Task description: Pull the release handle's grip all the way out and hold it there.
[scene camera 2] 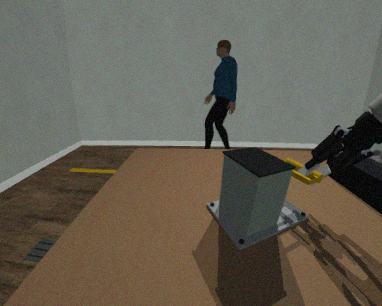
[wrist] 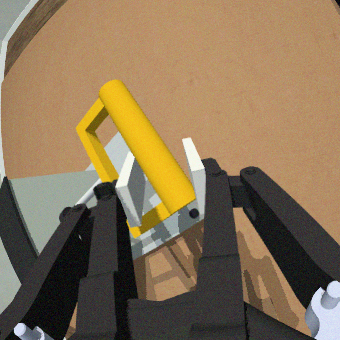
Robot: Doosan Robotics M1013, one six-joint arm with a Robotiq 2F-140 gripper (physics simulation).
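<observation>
The release handle's yellow grip [scene camera 2: 312, 180] [wrist: 145, 142] stands out from the side of a grey-green box [scene camera 2: 256, 197] with a black top. In the wrist view the grip is a thick round bar with a bracket at its far end and another at its near end. My gripper [scene camera 2: 316, 171] [wrist: 162, 159] is shut on the near half of the bar, with one pale fingertip pad on each side of it. A silver rod shows beside the left finger in the wrist view. How far the handle stands out is hard to measure here.
The box stands on a light metal base plate [scene camera 2: 241, 244] with dark bolts, on a brown table [scene camera 2: 150, 215]. A person [scene camera 2: 226, 80] in a blue top stands beyond the table's far edge. A yellow floor stripe [scene camera 2: 93, 171] lies at the left.
</observation>
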